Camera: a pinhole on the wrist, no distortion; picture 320 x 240 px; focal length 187.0 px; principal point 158.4 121.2 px. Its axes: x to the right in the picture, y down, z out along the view. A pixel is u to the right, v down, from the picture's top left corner.
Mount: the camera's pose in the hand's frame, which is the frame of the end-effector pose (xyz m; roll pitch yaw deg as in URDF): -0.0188 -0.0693 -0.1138 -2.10 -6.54 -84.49
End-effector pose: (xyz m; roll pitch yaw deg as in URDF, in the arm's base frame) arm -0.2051 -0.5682 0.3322 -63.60 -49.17 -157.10
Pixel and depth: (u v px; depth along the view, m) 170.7 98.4 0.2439
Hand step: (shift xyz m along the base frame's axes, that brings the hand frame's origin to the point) 0.1377 -0.0408 0.0422
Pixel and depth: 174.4 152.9 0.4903
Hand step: 0.2190 -0.2497 0.1967
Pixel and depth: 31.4 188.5 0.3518
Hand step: -0.0213 -0.3131 0.0012
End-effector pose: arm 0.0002 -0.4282 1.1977 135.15 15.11 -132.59
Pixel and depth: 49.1 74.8 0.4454
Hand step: -0.1751 0.3660 -0.0135
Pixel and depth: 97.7 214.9 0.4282
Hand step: -0.3282 0.0872 -0.1532
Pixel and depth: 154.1 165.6 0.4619
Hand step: -0.2033 0.1382 -0.2552
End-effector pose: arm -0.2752 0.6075 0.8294 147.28 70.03 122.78
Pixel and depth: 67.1 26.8 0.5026
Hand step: 0.4658 -0.0330 0.1981
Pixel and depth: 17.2 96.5 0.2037
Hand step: 0.1186 0.0493 0.0503
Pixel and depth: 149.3 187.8 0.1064
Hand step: -0.0337 -0.0328 -0.0259
